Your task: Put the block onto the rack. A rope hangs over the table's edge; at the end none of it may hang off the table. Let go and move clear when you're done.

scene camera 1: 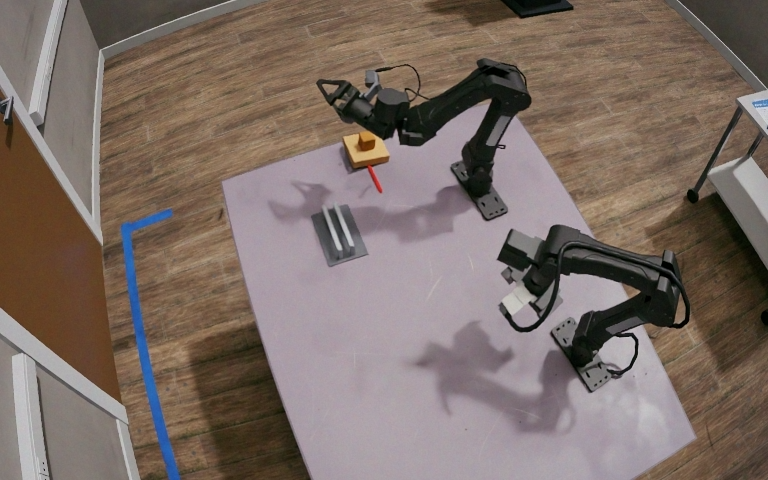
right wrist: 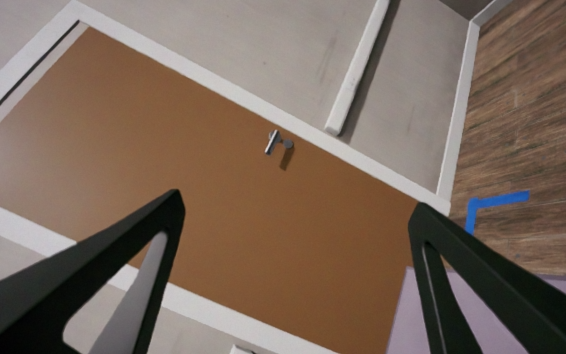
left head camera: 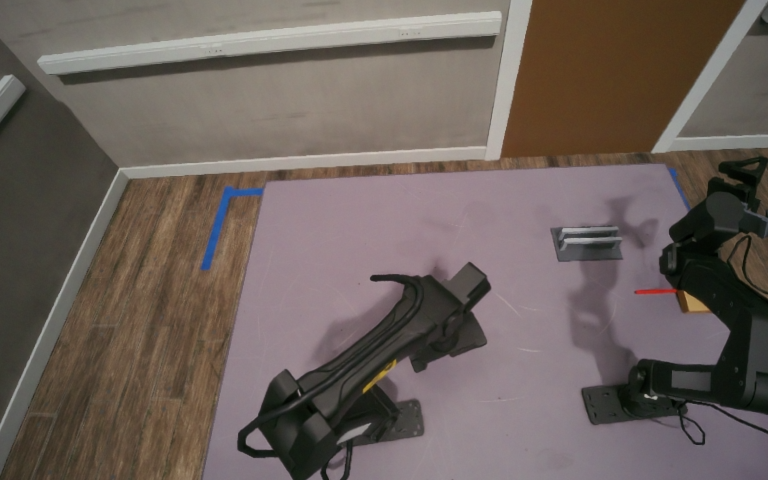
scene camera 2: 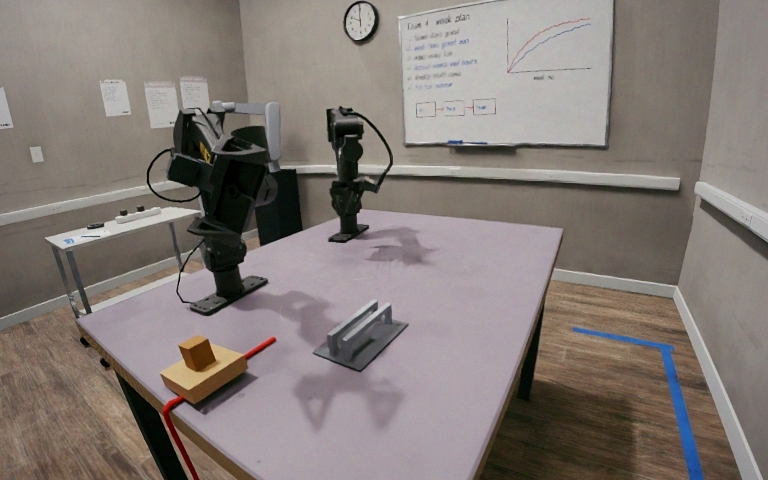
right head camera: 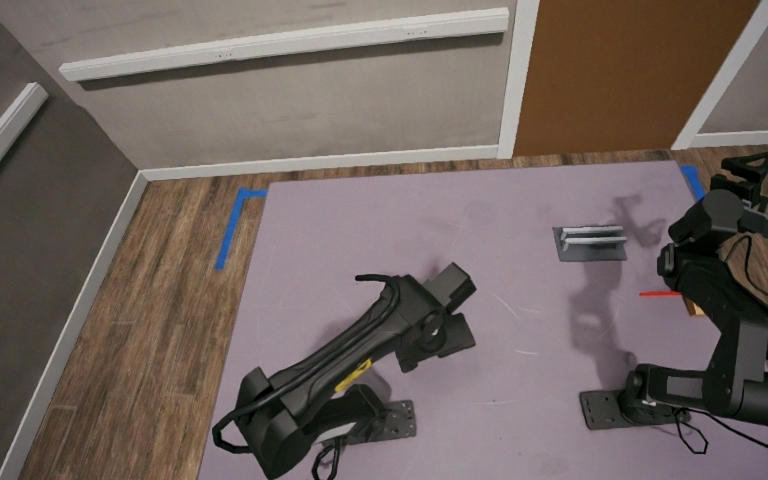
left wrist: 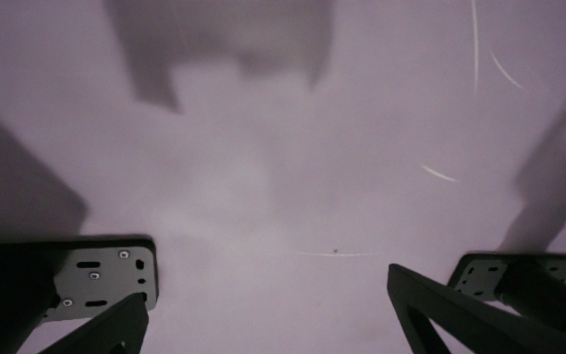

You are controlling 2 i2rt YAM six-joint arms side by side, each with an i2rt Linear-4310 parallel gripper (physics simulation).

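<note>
The block is a pale yellow slab with an orange cube on top. It lies flat near the table edge, partly behind the right arm in the head views. A red rope runs under it; one end lies on the table, the other hangs over the edge in scene camera 2. The grey rack has two raised rails, with no block on it. My right gripper is open and empty, raised high. My left gripper is open and empty above the table.
The purple table carries both arms' base plates. A white side table stands beyond it in scene camera 2. A brown door shows in the right wrist view.
</note>
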